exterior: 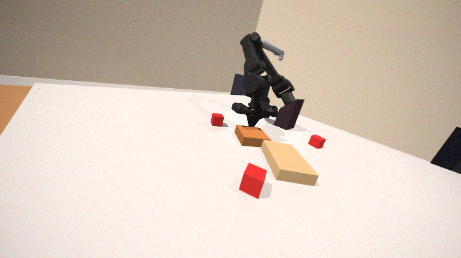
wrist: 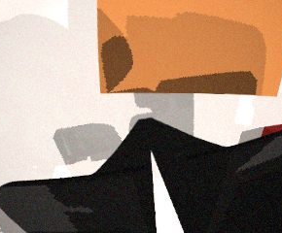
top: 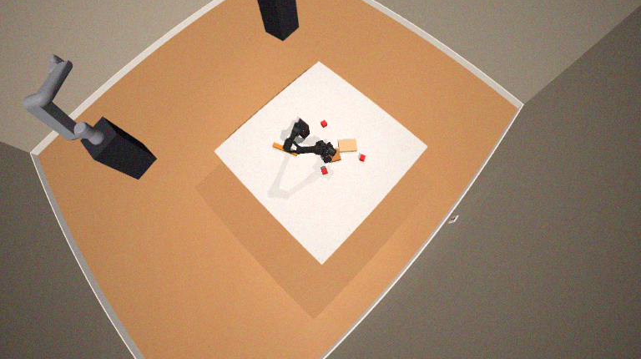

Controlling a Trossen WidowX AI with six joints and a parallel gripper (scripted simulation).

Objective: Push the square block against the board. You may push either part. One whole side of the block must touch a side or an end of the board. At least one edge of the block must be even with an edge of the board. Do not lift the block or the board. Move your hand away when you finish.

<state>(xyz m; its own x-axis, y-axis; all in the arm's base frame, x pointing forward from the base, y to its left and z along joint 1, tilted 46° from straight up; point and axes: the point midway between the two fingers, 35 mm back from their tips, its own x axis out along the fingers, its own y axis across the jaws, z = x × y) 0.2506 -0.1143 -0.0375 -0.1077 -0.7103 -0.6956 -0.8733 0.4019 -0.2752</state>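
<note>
The orange square block is 70 mm ahead of my gripper tip, 40 mm to the left of it and 10 mm above it. The rest, counted from my gripper tip: tan board: 180 mm to the left, 110 mm ahead, 10 mm above; then orange strip: 280 mm behind, 160 mm to the right, 10 mm above.
</note>
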